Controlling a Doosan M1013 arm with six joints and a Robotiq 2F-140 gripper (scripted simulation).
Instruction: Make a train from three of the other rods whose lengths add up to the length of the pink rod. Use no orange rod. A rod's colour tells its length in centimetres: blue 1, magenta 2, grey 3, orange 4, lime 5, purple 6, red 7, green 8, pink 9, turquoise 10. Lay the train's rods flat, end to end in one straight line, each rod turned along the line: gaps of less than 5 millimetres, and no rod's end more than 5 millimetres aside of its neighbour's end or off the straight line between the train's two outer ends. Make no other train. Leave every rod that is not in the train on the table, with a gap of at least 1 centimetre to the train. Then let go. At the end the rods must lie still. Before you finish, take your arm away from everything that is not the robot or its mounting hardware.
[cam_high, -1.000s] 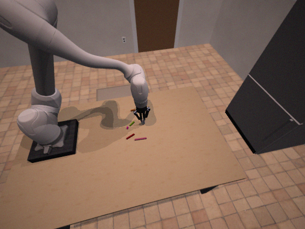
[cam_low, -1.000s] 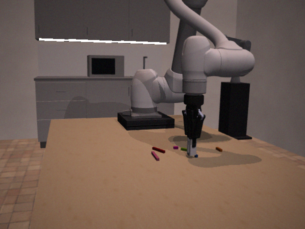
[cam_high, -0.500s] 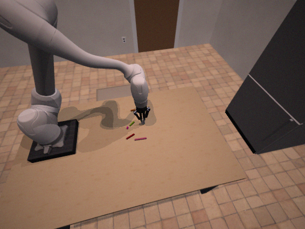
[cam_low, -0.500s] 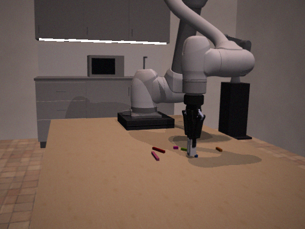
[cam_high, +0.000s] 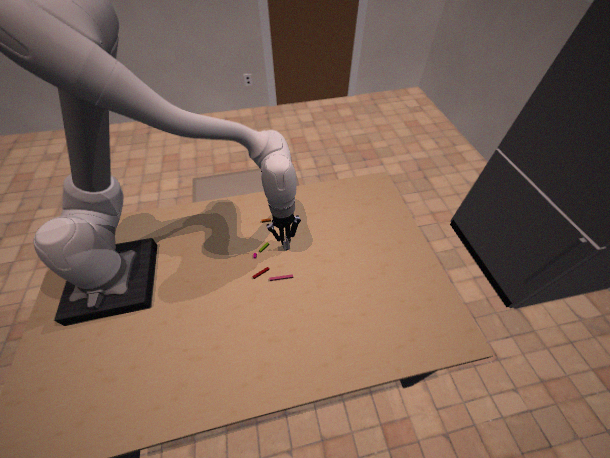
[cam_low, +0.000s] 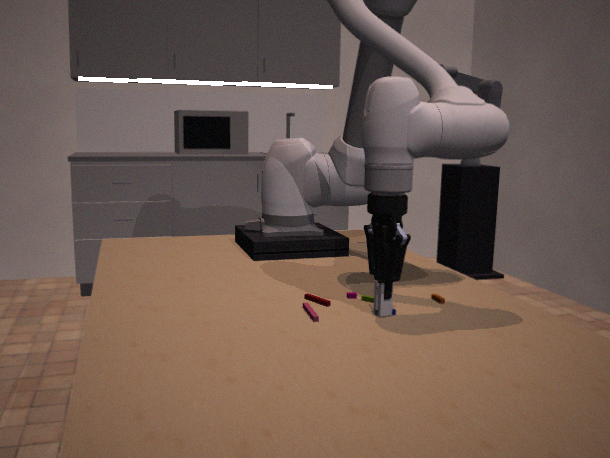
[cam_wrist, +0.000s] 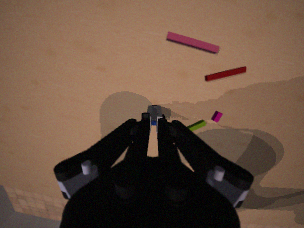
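My gripper is now 30 mm above the grey rod. From my hand the other things lie so: magenta rod 130 mm behind, 20 mm to the right, 30 mm below; blue rod 20 mm to the left, 30 mm below; lime rod 90 mm behind, 10 mm to the left, 30 mm below.
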